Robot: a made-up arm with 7 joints.
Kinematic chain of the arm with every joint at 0, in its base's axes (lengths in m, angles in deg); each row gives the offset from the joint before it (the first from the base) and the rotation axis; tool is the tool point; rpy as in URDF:
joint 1: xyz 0 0 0.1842 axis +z
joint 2: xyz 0 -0.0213 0.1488 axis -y
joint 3: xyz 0 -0.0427 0.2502 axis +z
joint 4: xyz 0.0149 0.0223 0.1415 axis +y
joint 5: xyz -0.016 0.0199 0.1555 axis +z
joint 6: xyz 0 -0.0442 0.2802 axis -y
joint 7: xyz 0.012 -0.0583 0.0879 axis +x
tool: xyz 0 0 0 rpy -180 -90 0
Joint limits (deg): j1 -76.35..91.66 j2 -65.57..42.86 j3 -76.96..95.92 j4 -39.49..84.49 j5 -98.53..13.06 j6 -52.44..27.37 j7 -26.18..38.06
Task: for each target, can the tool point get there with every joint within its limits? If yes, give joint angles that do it. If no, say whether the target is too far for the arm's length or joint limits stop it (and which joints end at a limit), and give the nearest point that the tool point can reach.
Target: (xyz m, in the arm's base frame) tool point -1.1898 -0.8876 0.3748
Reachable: no: too far | nearest point -0.6423 -0.4792 0.5862 | short by 0.715 m
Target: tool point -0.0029 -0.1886 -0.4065
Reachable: no: joint limits stop it (at a limit: joint 1, joint 2, joint 4, joint 5, joint 6) | nearest point 0.0741 -0.5291 0.0233 | short by 0.554 m
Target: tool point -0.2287 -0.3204 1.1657
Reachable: yes | joints 36.53 18.40 8.39 -4.60 -37.08 3.89 -1.70
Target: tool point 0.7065 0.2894 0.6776
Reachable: yes | joints 42.98 -32.13 -26.20 70.54 -79.29 -6.73 -14.61
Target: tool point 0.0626 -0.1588 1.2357
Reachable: yes | joints 78.02 14.70 12.50 15.71 -52.34 -16.51 20.84
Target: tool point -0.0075 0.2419 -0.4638
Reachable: no: joint limits stop it (at a limit: joint 1, joint 2, joint 4, joint 5) | nearest point 0.0094 0.5323 0.0242 | short by 0.568 m
